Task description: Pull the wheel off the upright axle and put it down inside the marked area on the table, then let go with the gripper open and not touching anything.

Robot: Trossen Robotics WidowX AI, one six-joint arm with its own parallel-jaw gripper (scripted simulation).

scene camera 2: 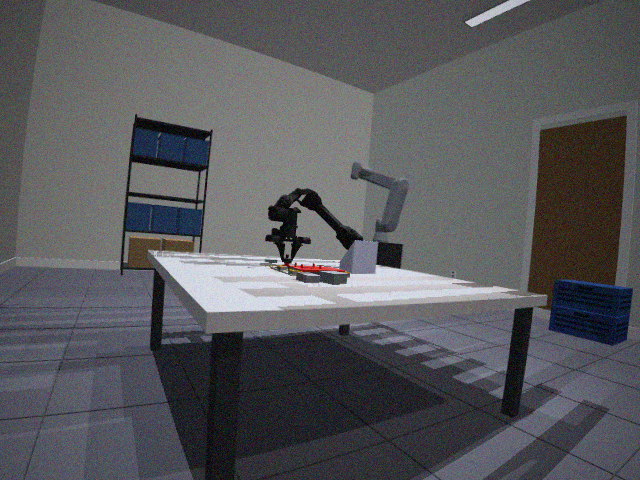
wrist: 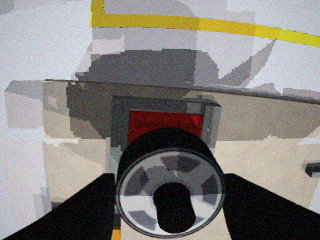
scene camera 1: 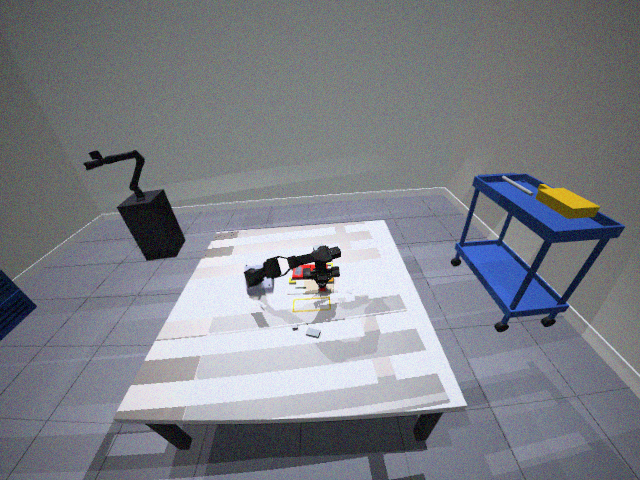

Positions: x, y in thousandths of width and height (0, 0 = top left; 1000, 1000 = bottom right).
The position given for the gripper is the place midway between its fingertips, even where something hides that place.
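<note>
Visible: the gripper (scene camera 2: 448, 543) and, likewise, (wrist: 530, 773).
</note>
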